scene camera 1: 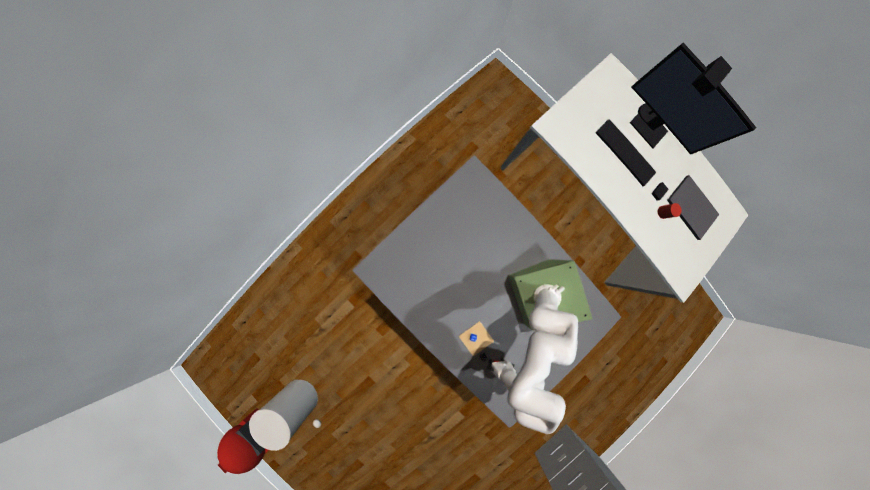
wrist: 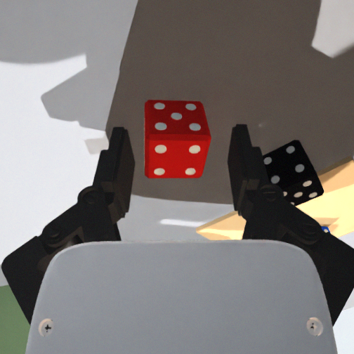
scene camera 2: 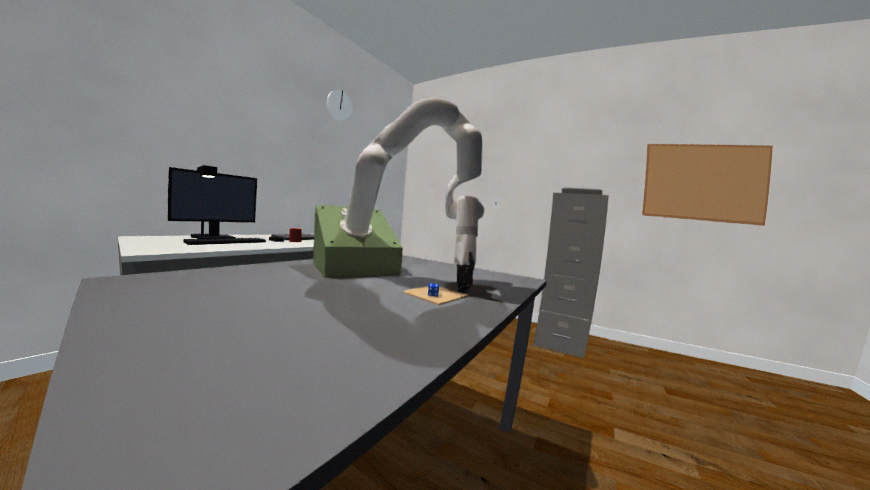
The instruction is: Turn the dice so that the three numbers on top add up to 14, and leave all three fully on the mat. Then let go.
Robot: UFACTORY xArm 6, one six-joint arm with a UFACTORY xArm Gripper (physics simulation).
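Frame: origin at the arm's base, x down, y ahead, z right, level; metres.
Seen in the pictures: gripper, between the fingertips: [scene camera 1: 495, 360]; arm's base, origin of its link: [scene camera 1: 547, 297] [scene camera 2: 356, 227].
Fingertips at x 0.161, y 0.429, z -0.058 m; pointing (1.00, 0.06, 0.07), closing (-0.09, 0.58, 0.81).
Pixels of each thing's top centre, then the offset from my fingertips to it. Level surfaces: height alone.
- blue die, centre of its top: [scene camera 2: 433, 284] [scene camera 1: 473, 338] dx -0.030, dy -0.038, dz +0.187 m
- tan mat, centre of its top: [scene camera 2: 436, 293] [scene camera 1: 476, 338] dx +0.000, dy -0.039, dz +0.162 m
- grey table, height of its surface: dx +0.004 m
The red die [wrist: 177, 139] sits on the tabletop, off the mat, between my open gripper's fingertips [wrist: 179, 129] [scene camera 2: 464, 288], with a gap on each side. Its lower face in the wrist view, four pips, looks like the top; five pips show on the side. The black die [wrist: 292, 170] is right of the right finger, at the mat's edge and at least partly off it; a four-pip face and part of another show. The blue die [scene camera 1: 473, 337] [scene camera 2: 433, 289] stands on the tan mat [scene camera 1: 479, 326] [scene camera 2: 447, 298] [wrist: 342, 195]; its top number is unreadable.
The green robot base [scene camera 1: 581, 292] [scene camera 2: 359, 261] stands on the grey table [scene camera 1: 438, 231] [scene camera 2: 213, 365] beyond the mat. A table edge runs near the mat and my gripper. A white desk [scene camera 1: 584, 115] and a grey cabinet [scene camera 2: 572, 267] stand off the table.
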